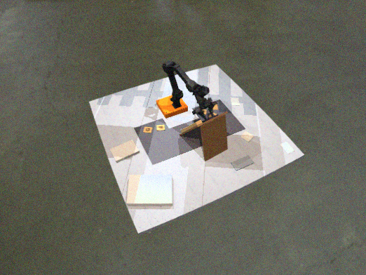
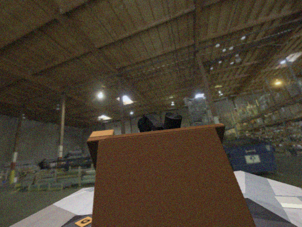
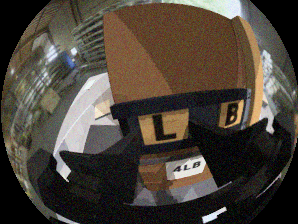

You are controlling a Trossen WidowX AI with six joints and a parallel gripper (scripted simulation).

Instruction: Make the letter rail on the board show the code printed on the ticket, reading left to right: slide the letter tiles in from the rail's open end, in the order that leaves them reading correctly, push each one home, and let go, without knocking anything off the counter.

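Right now my gripper tip is 8 cm above the white ticket, 5 cm past it and 4 cm to the left of it. Round my gripper tip: dark mat 16 cm below, 15 cm behind, 10 cm to the right; then grey plate 34 cm ahead, 16 cm below, 7 cm to the left.
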